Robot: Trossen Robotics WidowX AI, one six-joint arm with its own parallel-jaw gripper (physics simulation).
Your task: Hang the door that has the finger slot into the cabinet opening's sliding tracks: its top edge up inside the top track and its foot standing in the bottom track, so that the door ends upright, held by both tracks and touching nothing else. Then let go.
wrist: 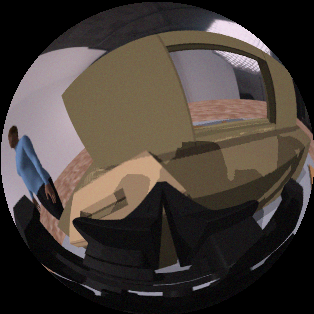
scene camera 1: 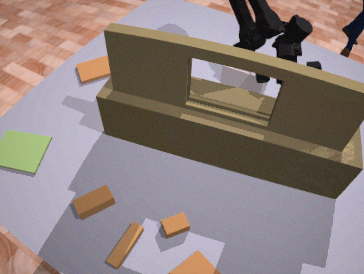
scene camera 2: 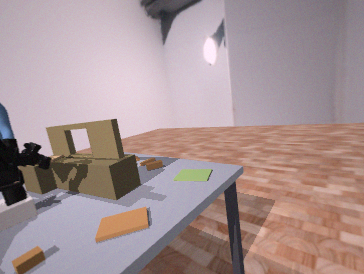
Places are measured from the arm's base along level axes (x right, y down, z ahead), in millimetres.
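Pixels of known places: gripper, fingertip midpoint: (wrist: 161, 185); arm's base, origin of the base link: (scene camera 2: 16, 200).
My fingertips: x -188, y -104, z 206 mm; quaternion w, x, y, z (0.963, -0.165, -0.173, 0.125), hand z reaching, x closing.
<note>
For each thing: its top centre in the pictures, then the offset to it from my fingertips.
- light tan panel, middle of its top: (wrist: 105, 195) dx -73, dy +6, dz -14 mm
- bottom track, middle of its top: (wrist: 242, 123) (scene camera 1: 228, 110) (scene camera 2: 83, 154) dx +135, dy +6, dz +126 mm
- orange slab, middle of its top: (scene camera 1: 99, 66) (scene camera 2: 123, 220) dx +679, dy +170, dz -11 mm
- green plate, middle of its top: (scene camera 1: 19, 149) (scene camera 2: 193, 174) dx +671, dy +175, dz +423 mm
The door with the finger slot, a light tan panel (wrist: 142, 175), lies askew on the low base part on the arm's side of the tan cabinet (scene camera 1: 150, 65) (scene camera 2: 102, 139) (wrist: 125, 100); its slot (wrist: 104, 205) is at the left in the wrist view. The door is outside the opening. The bottom track (scene camera 1: 227, 111) runs along the opening's foot. My gripper (scene camera 1: 262, 78) (scene camera 2: 48, 162) (wrist: 161, 185) is shut and empty. Its tips appear at the door's near right edge in the wrist view; whether they touch it I cannot tell. Part of the gripper is behind the cabinet in scene camera 1.
Several orange blocks (scene camera 1: 94, 201) (scene camera 1: 175, 224) (scene camera 1: 125, 245) lie on the table beyond the cabinet. An orange slab (scene camera 1: 93, 69) (scene camera 2: 124, 224) lies beside the cabinet's end, and a green plate (scene camera 1: 25, 151) (scene camera 2: 193, 175) near the table edge. A person (wrist: 30, 165) stands beyond.
</note>
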